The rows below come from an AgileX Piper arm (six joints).
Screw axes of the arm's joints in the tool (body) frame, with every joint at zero. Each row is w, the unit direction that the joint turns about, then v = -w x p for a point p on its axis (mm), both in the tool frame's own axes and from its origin. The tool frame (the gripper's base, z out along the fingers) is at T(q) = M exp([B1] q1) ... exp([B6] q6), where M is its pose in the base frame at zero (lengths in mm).
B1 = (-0.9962, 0, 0.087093, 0, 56.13, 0)
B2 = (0, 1, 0, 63.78, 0, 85.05)
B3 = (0, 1, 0, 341.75, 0, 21.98)
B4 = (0, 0, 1, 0, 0, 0)
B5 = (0, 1, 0, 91, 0, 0)
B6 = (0, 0, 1, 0, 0, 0)
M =
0.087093 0 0.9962 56.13
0 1 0 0
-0.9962 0 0.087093 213.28
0 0 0 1
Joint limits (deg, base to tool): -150..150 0..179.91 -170..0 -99.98..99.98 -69.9..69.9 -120..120
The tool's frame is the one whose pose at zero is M.
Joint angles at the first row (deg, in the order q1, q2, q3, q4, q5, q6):
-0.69 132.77 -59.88 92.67 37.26 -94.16
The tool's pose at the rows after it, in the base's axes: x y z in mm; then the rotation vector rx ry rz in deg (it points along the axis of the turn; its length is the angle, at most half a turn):
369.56 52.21 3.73 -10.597 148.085 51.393
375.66 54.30 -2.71 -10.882 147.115 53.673
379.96 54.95 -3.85 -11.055 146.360 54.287
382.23 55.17 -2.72 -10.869 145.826 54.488
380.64 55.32 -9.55 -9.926 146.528 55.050
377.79 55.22 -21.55 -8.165 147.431 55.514
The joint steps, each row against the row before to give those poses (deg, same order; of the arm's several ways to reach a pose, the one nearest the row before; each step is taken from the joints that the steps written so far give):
0.00 2.53 -1.88 0.37 1.30 -0.16
0.00 2.08 -2.17 0.14 1.78 0.00
0.00 0.72 -1.18 0.13 0.59 0.00
0.00 0.04 -0.43 0.27 0.22 0.05
0.00 1.12 -0.12 0.41 0.13 0.00
0.00 1.92 -0.06 1.52 0.00 -0.84

